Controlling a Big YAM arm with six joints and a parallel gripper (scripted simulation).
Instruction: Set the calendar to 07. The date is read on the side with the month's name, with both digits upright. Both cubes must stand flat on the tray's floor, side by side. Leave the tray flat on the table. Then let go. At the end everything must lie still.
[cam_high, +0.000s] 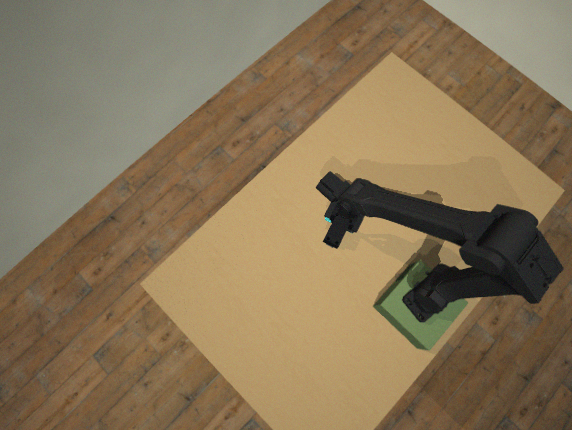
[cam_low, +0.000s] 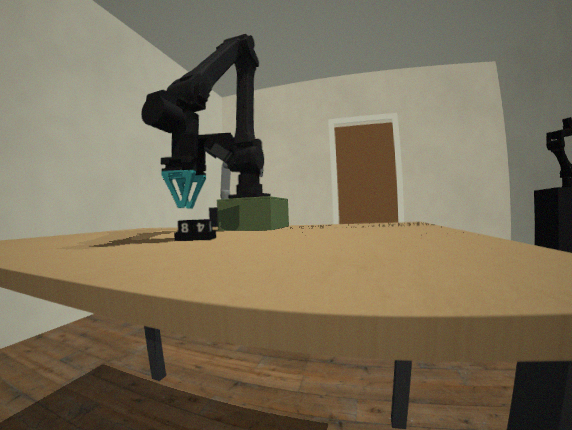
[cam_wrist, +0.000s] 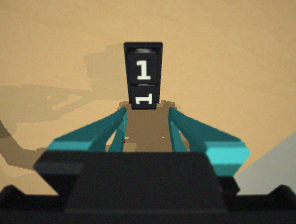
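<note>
Now: hand 5 cm above the digit cube. From my hand the other things lie so: black calendar tray 7 cm below, 1 cm to the left, 1 cm behind.
</note>
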